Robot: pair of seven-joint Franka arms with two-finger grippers.
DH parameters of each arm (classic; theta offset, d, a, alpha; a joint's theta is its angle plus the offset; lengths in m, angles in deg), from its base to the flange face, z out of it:
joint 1: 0 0.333 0 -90
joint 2: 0 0 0 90
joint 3: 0 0.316 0.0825 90
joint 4: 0 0 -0.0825 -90
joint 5: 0 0.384 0 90
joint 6: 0 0 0.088 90
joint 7: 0 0.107 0 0
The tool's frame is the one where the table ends.
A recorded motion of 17 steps. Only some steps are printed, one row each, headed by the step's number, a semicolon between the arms.
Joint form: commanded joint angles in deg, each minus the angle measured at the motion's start. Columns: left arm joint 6, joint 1, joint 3, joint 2, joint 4, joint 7, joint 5; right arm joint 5, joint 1, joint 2, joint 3, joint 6, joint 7, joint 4.
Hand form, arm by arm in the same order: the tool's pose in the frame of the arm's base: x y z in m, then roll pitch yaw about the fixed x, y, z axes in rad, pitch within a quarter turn. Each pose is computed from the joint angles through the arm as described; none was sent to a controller.
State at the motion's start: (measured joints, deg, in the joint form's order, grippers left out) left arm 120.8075 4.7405 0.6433 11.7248 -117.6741 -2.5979 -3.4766; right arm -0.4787 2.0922 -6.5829 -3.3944 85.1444 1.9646 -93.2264
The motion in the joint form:
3: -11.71 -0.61 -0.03 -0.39 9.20 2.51 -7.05; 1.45 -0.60 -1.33 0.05 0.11 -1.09 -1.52
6: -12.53 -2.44 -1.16 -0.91 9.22 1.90 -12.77; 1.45 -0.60 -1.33 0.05 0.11 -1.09 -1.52
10: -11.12 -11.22 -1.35 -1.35 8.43 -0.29 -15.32; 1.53 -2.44 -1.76 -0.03 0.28 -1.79 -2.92
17: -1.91 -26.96 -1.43 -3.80 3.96 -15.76 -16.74; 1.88 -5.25 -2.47 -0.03 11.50 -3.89 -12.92
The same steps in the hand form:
3: 0.5835 0.0349 0.3869 2.9818 0.1919 0.1455; 0.5019 -0.0166 0.6515 -3.1171 0.0281 -0.0454
6: 0.5834 -0.0023 0.3929 2.8905 0.2062 0.1327; 0.5019 -0.0166 0.6515 -3.1171 0.0281 -0.0454
10: 0.5753 -0.0954 0.3937 2.8598 0.2037 0.0344; 0.4988 -0.0332 0.6441 -3.1147 0.0418 -0.0664
17: 0.5270 -0.2427 0.3951 2.8773 0.1637 0.0765; 0.5069 -0.0581 0.5847 -3.1077 0.0070 -0.0833

